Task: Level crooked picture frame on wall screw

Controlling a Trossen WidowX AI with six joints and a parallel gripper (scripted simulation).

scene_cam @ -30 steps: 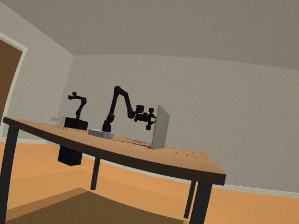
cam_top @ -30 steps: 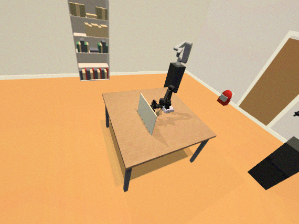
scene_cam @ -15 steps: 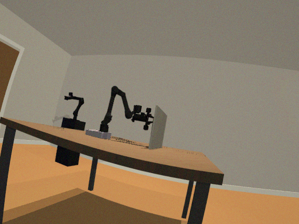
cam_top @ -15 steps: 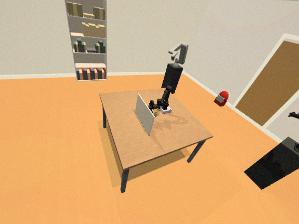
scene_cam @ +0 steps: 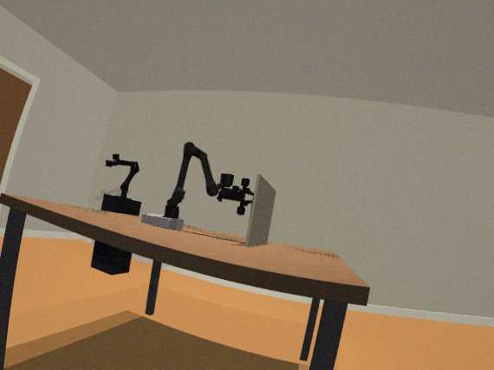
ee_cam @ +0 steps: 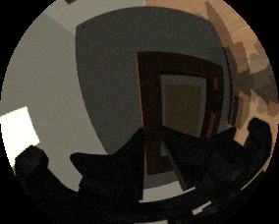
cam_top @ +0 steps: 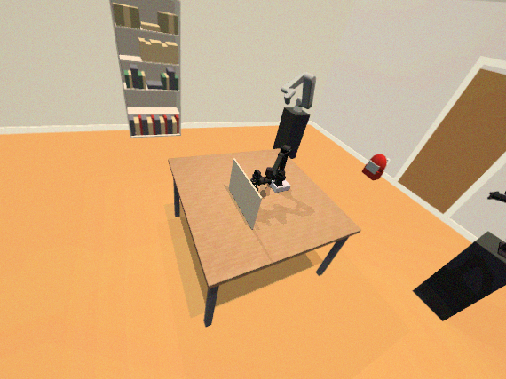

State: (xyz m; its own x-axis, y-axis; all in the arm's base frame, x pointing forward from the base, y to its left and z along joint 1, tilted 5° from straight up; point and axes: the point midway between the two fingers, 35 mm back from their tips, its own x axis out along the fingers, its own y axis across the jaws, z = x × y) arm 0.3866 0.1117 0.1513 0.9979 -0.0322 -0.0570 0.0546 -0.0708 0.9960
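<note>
Now: the dark brown picture frame 5 cm below my gripper tip, 1 cm to the left of it and 1 cm ahead of it. From my gripper tip the other things lie so: wall panel (7 cm below, 2 cm to the left, 2 cm ahead).
</note>
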